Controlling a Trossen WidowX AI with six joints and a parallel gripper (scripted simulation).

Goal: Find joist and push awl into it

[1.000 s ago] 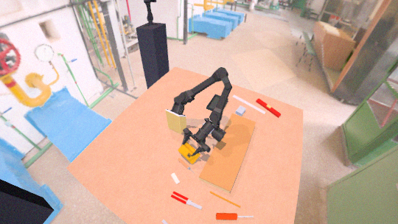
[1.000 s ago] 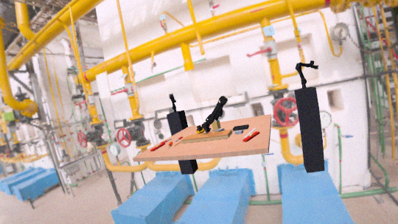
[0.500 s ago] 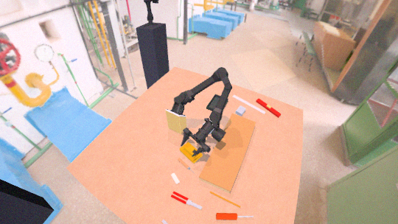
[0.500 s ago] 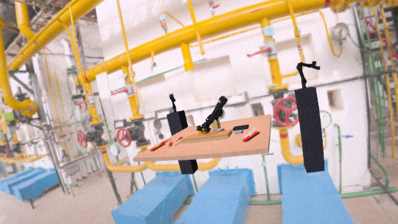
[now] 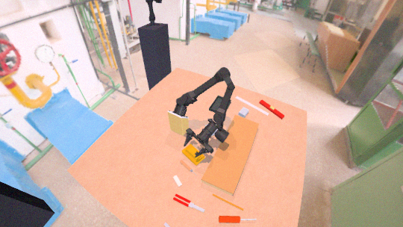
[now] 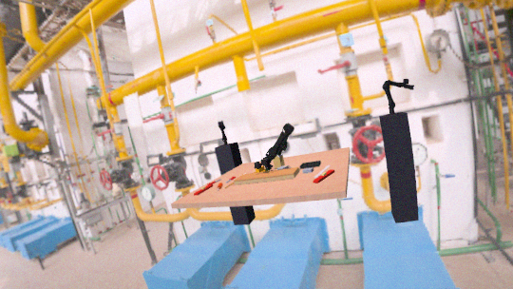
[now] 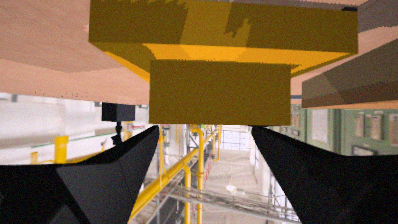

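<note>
Now: the yellow stud finder 3 cm ahead of my gripper tip, 2 cm to the left of it and 2 cm below it. Also, from my gripper tip: white block 16 cm to the right, 6 cm below, 1 cm ahead; awl 7 cm to the right, 6 cm below, 4 cm ahead; pencil 29 cm ahead, 16 cm to the right, 6 cm below.
</note>
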